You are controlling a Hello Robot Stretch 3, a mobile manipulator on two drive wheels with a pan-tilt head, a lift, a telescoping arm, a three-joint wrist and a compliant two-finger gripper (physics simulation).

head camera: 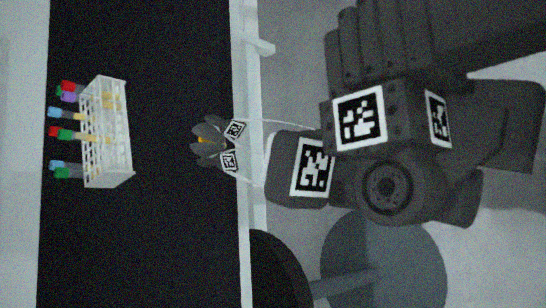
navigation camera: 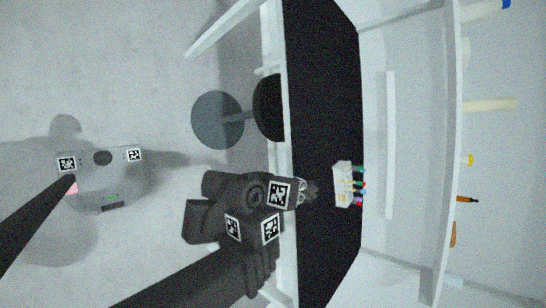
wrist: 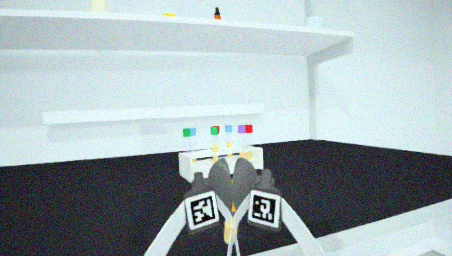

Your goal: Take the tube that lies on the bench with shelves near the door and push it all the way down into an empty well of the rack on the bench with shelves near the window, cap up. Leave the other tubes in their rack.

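Seen in the pictures: gripper, fingertip midpoint: [head camera: 196, 138] [navigation camera: 314, 192]; robot's base, origin of the base link: [navigation camera: 103, 157].
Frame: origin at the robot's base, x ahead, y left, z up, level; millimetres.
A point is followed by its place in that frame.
My gripper [head camera: 206, 141] {z 1010, x -111, y -412 mm} [navigation camera: 312, 191] {z 1010, x -111, y -412 mm} [wrist: 232, 175] {z 1010, x -111, y -412 mm} is shut on a tube [head camera: 201, 140] {z 1003, x -109, y -412 mm} [wrist: 229, 232]. Orange shows between the fingertips, and yellow content shows below them in the wrist view; the fingers hide the rest. The tube seems to hang roughly upright over the near part of the black bench top [head camera: 165, 250] {z 914, x 22, y -631 mm} [navigation camera: 320, 100] {z 914, x 165, y -652 mm} [wrist: 100, 210]. The white rack [head camera: 112, 181] {z 936, x -109, y -776 mm} [navigation camera: 340, 175] {z 944, x -157, y -756 mm} [wrist: 190, 167] stands beyond the fingertips, apart from them. It holds several tubes with green, blue, red and purple caps. Which wells are empty is hard to tell.
A white shelf [navigation camera: 452, 150] {z 1352, x -66, y -997 mm} [wrist: 150, 35] with bottles and other items runs above the back of the bench. A white ledge [navigation camera: 390, 145] {z 1082, x -70, y -1200 mm} [wrist: 150, 114] is behind the rack. A stool with a black seat [head camera: 272, 270] {z 660, x 84, y -630 mm} [navigation camera: 271, 107] {z 660, x 172, y -644 mm} stands at the bench's front edge.
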